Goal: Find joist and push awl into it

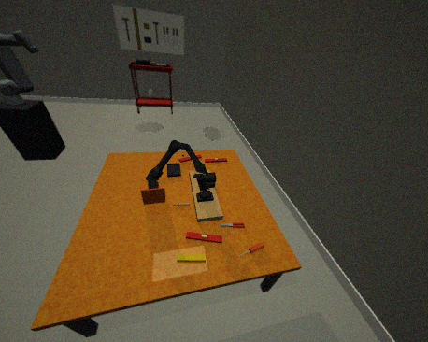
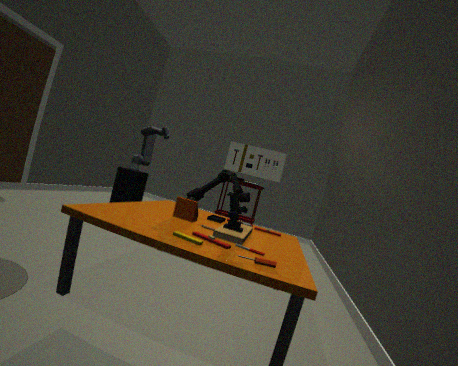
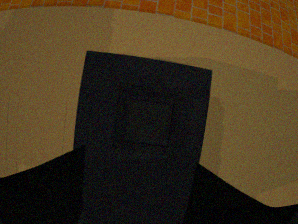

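The awl lies 200 mm behind my gripper tip, 10 mm to the right of it and 60 mm below it. Also, from my gripper tip: small grey block (20 mm ahead, 450 mm to the left, 50 mm below); then yellow bar (160 mm behind, 410 mm to the right, 60 mm below); then stud finder (10 mm ahead, 20 mm above).
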